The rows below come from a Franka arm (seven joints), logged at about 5 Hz.
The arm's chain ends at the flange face. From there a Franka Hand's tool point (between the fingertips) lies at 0.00 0.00 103.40 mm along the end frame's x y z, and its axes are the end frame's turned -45 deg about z.
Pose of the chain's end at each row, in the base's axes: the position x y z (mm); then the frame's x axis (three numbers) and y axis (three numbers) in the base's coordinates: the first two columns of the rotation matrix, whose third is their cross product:
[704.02 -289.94 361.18 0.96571 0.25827 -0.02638 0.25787 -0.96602 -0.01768]
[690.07 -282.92 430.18 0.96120 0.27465 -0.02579 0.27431 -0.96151 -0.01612]
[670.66 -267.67 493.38 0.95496 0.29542 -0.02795 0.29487 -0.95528 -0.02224]
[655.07 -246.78 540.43 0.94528 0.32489 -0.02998 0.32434 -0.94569 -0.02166]
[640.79 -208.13 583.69 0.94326 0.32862 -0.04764 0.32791 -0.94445 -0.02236]
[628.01 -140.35 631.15 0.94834 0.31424 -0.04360 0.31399 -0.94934 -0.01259]
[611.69 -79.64 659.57 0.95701 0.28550 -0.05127 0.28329 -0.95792 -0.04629]
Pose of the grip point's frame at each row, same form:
[700.91 -288.88 257.83 0.50052 0.86570 -0.00615 0.86520 -0.50045 -0.03116]
[687.05 -282.05 326.83 0.48570 0.87410 -0.00684 0.87364 -0.48568 -0.02963]
[667.22 -266.33 390.05 0.46675 0.88438 -0.00404 0.88376 -0.46659 -0.03549]
[651.41 -245.67 437.10 0.43907 0.89844 -0.00588 0.89776 -0.43897 -0.03651]
[635.38 -207.56 480.43 0.43512 0.90020 -0.01788 0.89885 -0.43546 -0.04950]
[623.32 -140.53 527.86 0.44855 0.89349 -0.02193 0.89260 -0.44908 -0.03973]
[605.25 -76.56 556.42 0.47639 0.87923 -0.00352 0.87702 -0.47547 -0.06899]

